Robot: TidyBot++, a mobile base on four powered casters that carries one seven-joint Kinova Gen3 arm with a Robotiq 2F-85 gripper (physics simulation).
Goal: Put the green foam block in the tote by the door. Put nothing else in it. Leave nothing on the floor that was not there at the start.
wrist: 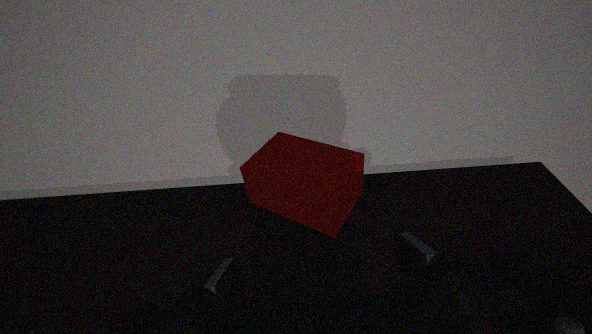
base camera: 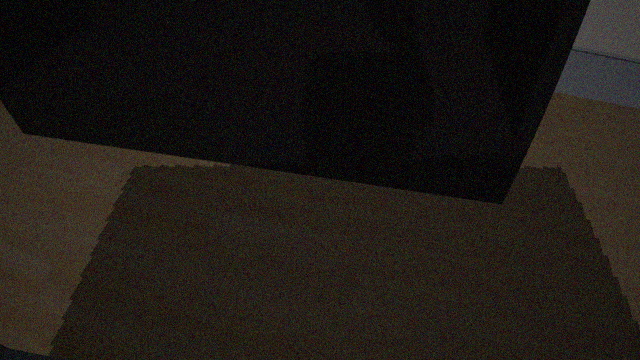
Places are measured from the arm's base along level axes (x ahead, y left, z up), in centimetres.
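Where they show: gripper, fingertip midpoint: [wrist: 318,262].
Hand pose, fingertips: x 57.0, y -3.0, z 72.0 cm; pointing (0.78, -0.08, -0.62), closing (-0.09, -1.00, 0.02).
Note:
After its pixels a point has its place.
My gripper [wrist: 318,262] @(z 72.0, x 57.0, y -3.0 cm) is open and empty in the wrist view, its two fingertips showing as pale slivers low in the picture. A red block [wrist: 305,185] @(z 70.8, x 64.3, y -3.6 cm) rests on a black surface beyond the fingertips, near the surface's back edge, and does not lie between them. The green foam block and the tote do not show in either view.
The black top [wrist: 125,240] @(z 66.3, x 66.7, y 13.3 cm) ends at a grey wall [wrist: 450,75] @(z 74.4, x 70.6, y -18.4 cm), with a shadow on the wall behind the red block. In the base camera view, a large black box-shaped piece of furniture [base camera: 250,90] @(z -29.7, x 47.7, y 10.0 cm) stands close ahead on the brown floor [base camera: 40,225] @(z -39.7, x 33.5, y 39.4 cm). A wall with a bluish baseboard [base camera: 600,80] @(z -35.6, x 62.9, y -47.5 cm) is at the right.

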